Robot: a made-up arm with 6 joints.
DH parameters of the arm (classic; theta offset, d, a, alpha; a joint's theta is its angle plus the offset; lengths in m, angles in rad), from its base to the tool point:
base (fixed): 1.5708 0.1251 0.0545 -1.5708
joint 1: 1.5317 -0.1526 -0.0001 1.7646
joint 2: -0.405 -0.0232 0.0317 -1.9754
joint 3: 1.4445 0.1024 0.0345 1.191
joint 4: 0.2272 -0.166 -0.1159 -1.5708
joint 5: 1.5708 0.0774 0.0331 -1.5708
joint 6: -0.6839 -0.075 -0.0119 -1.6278
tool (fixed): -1.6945 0.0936 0 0
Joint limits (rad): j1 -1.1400..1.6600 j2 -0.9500..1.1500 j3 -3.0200..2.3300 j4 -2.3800..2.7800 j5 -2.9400..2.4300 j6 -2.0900..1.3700
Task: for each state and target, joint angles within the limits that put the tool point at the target. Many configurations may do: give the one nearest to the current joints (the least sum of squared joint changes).
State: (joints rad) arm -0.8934 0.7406 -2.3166 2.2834 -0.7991 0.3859
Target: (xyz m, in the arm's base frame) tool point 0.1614 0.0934 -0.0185
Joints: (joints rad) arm -0.5740 0.2000 -2.1000 1.8109 -1.0012 0.7522
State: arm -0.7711 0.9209 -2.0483 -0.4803 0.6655 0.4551
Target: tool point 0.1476 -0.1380 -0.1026
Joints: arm -0.5212 0.8227 -1.8412 -0.5470 0.8477 0.2083
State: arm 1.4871 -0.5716 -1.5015 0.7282 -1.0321 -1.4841
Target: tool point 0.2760 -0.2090 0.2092
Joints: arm 0.9040 -0.7066 -2.3218 0.2626 -0.6916 -1.3576
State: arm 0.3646 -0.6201 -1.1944 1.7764 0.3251 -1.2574
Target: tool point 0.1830 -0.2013 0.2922
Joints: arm -0.1647 -0.9442 -1.1038 2.2428 0.5519 -0.9852
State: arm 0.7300 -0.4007 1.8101 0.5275 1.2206 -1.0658
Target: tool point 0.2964 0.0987 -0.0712
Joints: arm 1.0297 -0.1096 1.4771 0.7142 1.5256 -0.4734
